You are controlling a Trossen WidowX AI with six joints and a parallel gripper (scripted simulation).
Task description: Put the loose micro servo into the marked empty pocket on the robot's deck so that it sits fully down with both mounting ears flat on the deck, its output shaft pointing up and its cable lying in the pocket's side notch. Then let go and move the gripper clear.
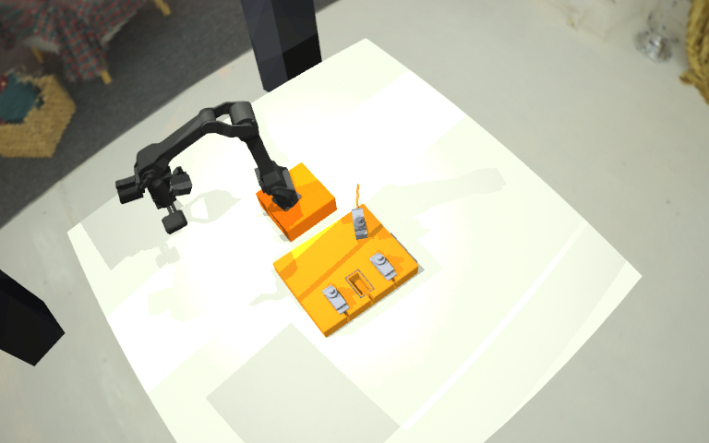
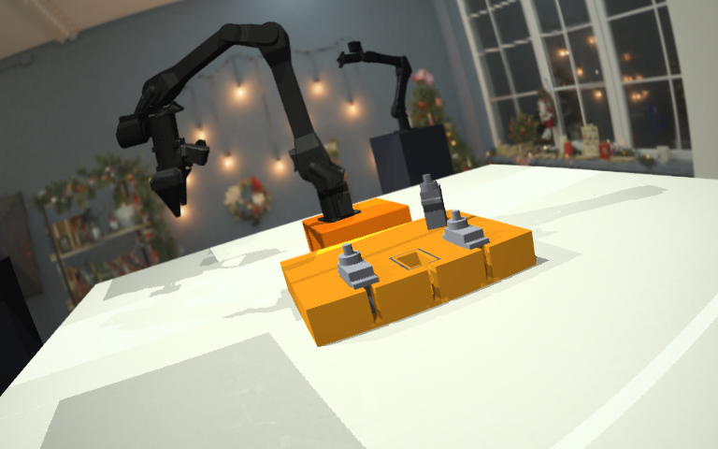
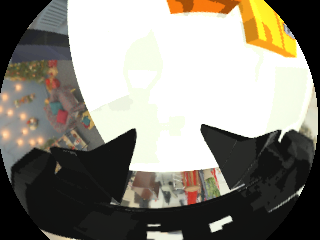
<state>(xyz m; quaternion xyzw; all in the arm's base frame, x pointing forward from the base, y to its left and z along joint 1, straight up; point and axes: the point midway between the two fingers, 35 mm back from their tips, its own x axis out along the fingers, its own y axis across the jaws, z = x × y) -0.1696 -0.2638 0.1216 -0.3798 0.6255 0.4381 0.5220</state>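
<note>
Now: the orange deck 390 mm ahead of my gripper tip, 230 mm to the left of it and 130 mm below it.
</note>
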